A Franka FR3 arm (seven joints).
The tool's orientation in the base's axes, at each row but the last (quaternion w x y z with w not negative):
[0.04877, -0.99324, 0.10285, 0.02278]
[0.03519, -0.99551, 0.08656, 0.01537]
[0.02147, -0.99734, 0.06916, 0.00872]
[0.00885, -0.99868, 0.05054, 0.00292]
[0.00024, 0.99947, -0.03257, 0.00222]
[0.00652, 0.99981, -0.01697, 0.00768]
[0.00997, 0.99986, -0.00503, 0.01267]
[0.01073, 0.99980, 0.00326, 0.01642]
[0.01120, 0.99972, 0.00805, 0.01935]
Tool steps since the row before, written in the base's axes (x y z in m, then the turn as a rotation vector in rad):
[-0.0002, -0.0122, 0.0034, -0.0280, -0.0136, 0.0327]
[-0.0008, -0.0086, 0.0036, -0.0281, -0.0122, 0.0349]
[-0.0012, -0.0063, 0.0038, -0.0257, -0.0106, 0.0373]
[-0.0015, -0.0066, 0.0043, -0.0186, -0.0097, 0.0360]
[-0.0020, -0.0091, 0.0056, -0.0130, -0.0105, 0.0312]
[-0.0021, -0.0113, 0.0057, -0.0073, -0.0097, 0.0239]
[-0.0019, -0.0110, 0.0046, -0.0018, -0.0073, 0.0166]
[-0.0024, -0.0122, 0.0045, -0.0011, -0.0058, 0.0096]
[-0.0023, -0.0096, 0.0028, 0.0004, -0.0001, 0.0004]
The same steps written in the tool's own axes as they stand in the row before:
[0.0021, 0.0116, -0.0046, -0.0264, 0.0160, -0.0329]
[0.0006, 0.0083, -0.0042, -0.0269, 0.0145, -0.0350]
[-0.0004, 0.0062, -0.0041, -0.0248, 0.0125, -0.0374]
[-0.0009, 0.0066, -0.0044, -0.0178, 0.0109, -0.0361]
[-0.0014, 0.0092, -0.0056, -0.0121, 0.0113, -0.0313]
[-0.0016, 0.0114, -0.0056, -0.0066, 0.0102, -0.0239]
[-0.0017, 0.0111, -0.0044, -0.0013, 0.0076, -0.0165]
[-0.0023, 0.0123, -0.0043, -0.0008, 0.0060, -0.0095]
[-0.0023, 0.0096, -0.0027, 0.0004, 0.0001, -0.0004]

